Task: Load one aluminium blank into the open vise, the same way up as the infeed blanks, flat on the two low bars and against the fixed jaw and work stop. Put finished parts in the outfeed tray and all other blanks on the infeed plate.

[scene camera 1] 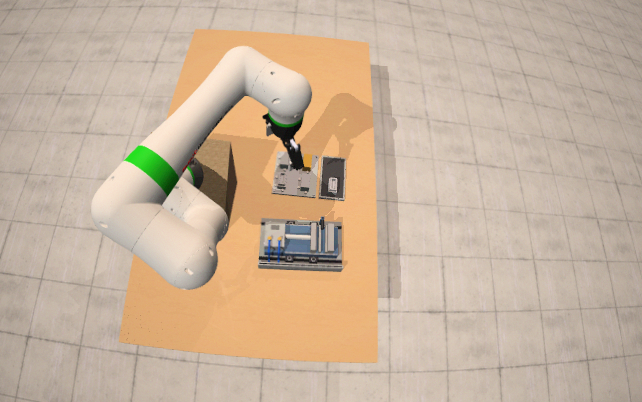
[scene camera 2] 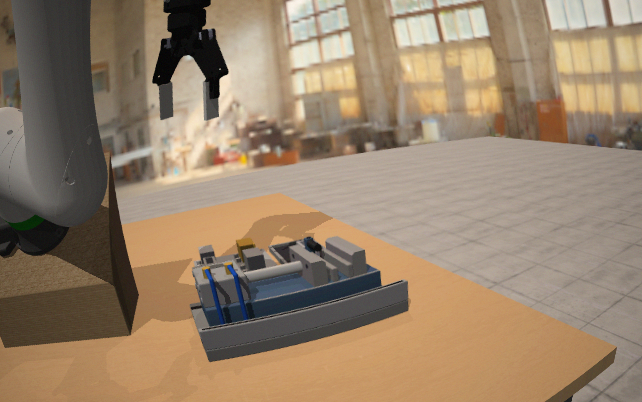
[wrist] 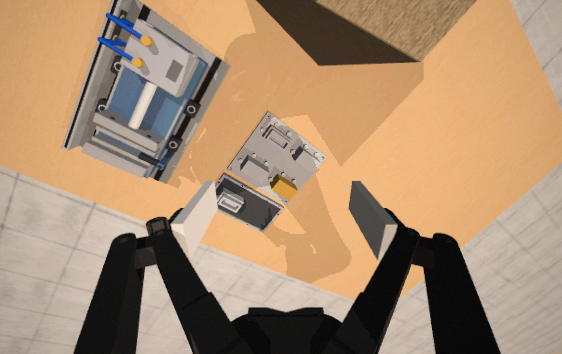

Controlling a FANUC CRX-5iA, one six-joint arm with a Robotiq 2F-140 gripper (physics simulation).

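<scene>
My open, empty gripper (scene camera 1: 298,167) (scene camera 2: 189,116) (wrist: 284,186) hangs high above the infeed plate (scene camera 1: 292,191) (wrist: 242,149). On the plate, in the wrist view, are a plain grey block (wrist: 254,167), another grey block (wrist: 307,156) at the right corner, a grey part with a rectangular recess on top (wrist: 277,136) and a gold block (wrist: 284,187) (scene camera 1: 308,161). The outfeed tray (scene camera 1: 332,166) (wrist: 259,214) holds a recessed part (scene camera 1: 333,184) (wrist: 230,201). The vise is open, with no block visible between its inner jaw (scene camera 1: 314,236) (wrist: 129,132) and outer jaw (scene camera 1: 330,237) (wrist: 115,160).
The dark work stop (scene camera 1: 322,223) (scene camera 2: 313,244) (wrist: 148,159) stands at the vise's jaw gap. Blue hoses (scene camera 1: 269,250) (scene camera 2: 214,295) (wrist: 119,50) rise at the vise's other end. The robot's pedestal (scene camera 2: 65,315) (wrist: 350,35) stands beside the plate and vise on the wooden table (scene camera 1: 300,320).
</scene>
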